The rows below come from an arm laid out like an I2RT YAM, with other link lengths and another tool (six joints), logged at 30 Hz.
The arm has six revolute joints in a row. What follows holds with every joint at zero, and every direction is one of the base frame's. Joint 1 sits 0.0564 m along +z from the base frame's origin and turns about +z. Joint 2 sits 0.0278 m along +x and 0.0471 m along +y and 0.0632 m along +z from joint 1 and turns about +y. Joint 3 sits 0.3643 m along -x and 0.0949 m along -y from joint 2 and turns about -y. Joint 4 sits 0.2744 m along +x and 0.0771 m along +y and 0.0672 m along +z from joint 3 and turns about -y. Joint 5 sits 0.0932 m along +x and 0.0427 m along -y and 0.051 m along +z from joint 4 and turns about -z. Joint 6 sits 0.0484 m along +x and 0.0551 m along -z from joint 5 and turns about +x. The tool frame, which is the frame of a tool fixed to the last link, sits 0.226 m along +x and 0.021 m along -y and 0.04 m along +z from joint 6; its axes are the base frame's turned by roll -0.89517, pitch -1.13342 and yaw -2.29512 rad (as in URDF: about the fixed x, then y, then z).
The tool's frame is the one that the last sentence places.
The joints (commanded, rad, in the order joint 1, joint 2, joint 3, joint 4, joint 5, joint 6), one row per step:
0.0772, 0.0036, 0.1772, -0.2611, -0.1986, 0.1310
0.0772, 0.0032, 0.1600, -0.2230, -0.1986, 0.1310
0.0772, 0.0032, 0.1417, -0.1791, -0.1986, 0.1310
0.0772, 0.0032, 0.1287, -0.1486, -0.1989, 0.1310
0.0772, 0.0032, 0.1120, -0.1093, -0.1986, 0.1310
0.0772, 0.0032, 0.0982, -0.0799, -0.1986, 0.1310
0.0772, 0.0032, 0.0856, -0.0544, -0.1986, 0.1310
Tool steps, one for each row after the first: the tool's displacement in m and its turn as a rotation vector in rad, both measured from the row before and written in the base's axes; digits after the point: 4 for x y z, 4 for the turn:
0.0018, 0.0001, 0.0033, 0.0016, -0.0212, 0.0000
0.0016, 0.0001, 0.0046, 0.0020, -0.0255, 0.0000
0.0009, 0.0002, 0.0030, 0.0014, -0.0174, 0.0003
0.0010, 0.0000, 0.0039, 0.0017, -0.0225, -0.0003
0.0008, 0.0001, 0.0021, 0.0012, -0.0156, 0.0000
0.0006, 0.0000, 0.0014, 0.0010, -0.0129, 0.0000

